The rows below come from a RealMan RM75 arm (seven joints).
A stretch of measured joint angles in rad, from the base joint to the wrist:
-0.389, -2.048, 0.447, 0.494, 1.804, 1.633, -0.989
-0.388, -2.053, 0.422, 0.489, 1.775, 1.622, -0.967
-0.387, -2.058, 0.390, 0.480, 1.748, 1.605, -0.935
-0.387, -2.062, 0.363, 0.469, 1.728, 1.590, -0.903
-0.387, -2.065, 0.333, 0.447, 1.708, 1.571, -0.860
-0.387, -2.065, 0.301, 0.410, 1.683, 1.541, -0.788
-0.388, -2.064, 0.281, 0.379, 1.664, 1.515, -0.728
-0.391, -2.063, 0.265, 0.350, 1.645, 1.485, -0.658
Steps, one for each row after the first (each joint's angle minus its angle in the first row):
0.001, -0.005, -0.025, -0.005, -0.029, -0.011, 0.022
0.002, -0.010, -0.057, -0.014, -0.056, -0.028, 0.054
0.002, -0.014, -0.084, -0.025, -0.076, -0.043, 0.086
0.002, -0.017, -0.114, -0.047, -0.096, -0.062, 0.129
0.002, -0.017, -0.146, -0.084, -0.121, -0.092, 0.201
0.001, -0.016, -0.166, -0.115, -0.140, -0.118, 0.261
-0.002, -0.015, -0.182, -0.144, -0.159, -0.148, 0.331

